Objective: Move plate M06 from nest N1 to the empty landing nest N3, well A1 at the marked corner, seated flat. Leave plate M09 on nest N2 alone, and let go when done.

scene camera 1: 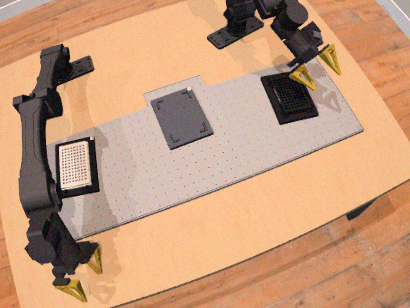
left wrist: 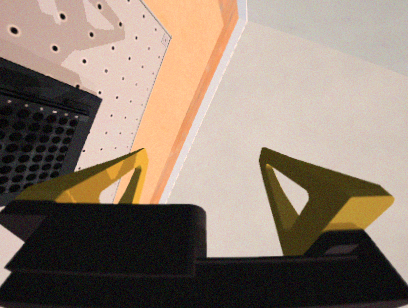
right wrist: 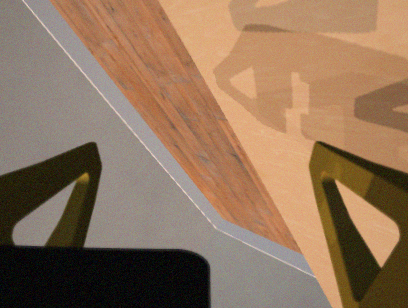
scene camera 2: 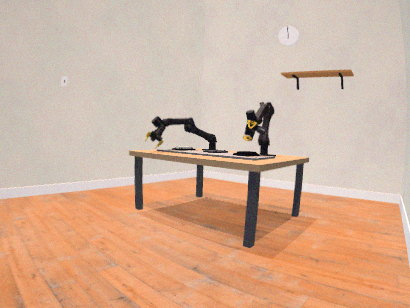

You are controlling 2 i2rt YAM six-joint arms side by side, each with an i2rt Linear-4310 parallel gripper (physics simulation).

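Observation:
A white well plate [scene camera 1: 75, 165] sits in a black nest [scene camera 1: 95, 176] at the left of scene camera 1. A black well plate [scene camera 1: 291, 96] [left wrist: 30, 145] sits in a black nest [scene camera 1: 301, 118] at the right. No labels are readable, so I cannot tell which plate is M06. The empty grey nest [scene camera 1: 182, 120] lies between them, with corner brackets and a white mark [scene camera 1: 189, 88] at its upper right corner. My left gripper [scene camera 1: 327, 82] [scene camera 2: 249, 131] [left wrist: 203, 154] is open and empty, above and beside the black plate. My right gripper [scene camera 1: 93, 286] [scene camera 2: 153, 143] [right wrist: 205, 153] is open and empty, above the front table edge.
A perforated grey board [scene camera 1: 135, 170] lies under the nests on the wooden table [scene camera 1: 240, 220] [scene camera 2: 200, 161]. The right forearm [scene camera 1: 34, 150] passes close to the left side of the white plate's nest. A wall shelf [scene camera 2: 317, 74] hangs behind the table.

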